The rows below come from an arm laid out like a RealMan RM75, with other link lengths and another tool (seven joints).
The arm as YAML. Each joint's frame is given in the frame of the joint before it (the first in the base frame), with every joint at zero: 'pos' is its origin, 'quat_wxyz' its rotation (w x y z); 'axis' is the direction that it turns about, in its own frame. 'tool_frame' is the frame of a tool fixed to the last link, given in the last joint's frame.
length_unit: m
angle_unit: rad
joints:
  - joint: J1
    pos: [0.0, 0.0, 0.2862]
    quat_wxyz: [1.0, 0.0, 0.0, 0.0]
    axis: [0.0, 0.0, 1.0]
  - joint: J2
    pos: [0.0, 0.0, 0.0]
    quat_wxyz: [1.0, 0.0, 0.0, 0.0]
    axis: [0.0, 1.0, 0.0]
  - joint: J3
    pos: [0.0, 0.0, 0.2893]
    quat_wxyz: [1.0, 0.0, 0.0, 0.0]
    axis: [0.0, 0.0, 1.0]
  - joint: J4
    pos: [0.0, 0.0, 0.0]
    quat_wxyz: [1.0, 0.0, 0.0, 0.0]
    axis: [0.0, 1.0, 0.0]
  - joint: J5
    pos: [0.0, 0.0, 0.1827]
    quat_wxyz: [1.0, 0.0, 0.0, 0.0]
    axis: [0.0, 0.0, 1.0]
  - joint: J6
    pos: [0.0, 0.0, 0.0]
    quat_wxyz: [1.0, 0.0, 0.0, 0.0]
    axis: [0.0, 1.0, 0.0]
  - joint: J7
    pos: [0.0, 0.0, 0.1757]
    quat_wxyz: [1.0, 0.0, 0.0, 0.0]
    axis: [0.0, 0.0, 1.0]
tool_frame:
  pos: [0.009, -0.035, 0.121]
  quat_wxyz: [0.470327, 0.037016, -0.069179, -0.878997]
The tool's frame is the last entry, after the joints.
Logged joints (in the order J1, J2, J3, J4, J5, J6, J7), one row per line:
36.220, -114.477, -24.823, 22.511, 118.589, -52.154, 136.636
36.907, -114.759, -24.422, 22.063, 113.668, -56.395, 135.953
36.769, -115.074, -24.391, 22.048, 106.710, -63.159, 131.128
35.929, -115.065, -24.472, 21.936, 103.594, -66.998, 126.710
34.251, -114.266, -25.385, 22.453, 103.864, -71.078, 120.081
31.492, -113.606, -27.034, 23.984, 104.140, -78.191, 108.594
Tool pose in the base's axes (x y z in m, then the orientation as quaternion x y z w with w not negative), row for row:
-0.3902, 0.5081, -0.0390, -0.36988, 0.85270, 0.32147, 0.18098
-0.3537, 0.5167, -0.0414, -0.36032, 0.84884, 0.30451, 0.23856
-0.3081, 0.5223, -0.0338, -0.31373, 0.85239, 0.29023, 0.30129
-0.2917, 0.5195, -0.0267, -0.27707, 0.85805, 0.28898, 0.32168
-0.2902, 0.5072, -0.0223, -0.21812, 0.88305, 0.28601, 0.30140
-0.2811, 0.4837, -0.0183, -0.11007, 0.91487, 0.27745, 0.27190
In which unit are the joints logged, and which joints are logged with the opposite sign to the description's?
The joints are logged in degrees. Opposite sign: J1, J3, J6, J7.
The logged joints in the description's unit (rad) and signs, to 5 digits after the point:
-0.63216, -1.99800, 0.43324, 0.39289, 2.06977, 0.91026, -2.38475
-0.64415, -2.00292, 0.42624, 0.38507, 1.98388, 0.98428, -2.37283
-0.64174, -2.00842, 0.42570, 0.38481, 1.86244, 1.10233, -2.28862
-0.62708, -2.00826, 0.42712, 0.38286, 1.80806, 1.16934, -2.21151
-0.59779, -1.99432, 0.44305, 0.39188, 1.81277, 1.24055, -2.09581
-0.54964, -1.98280, 0.47183, 0.41860, 1.81759, 1.36469, -1.89532

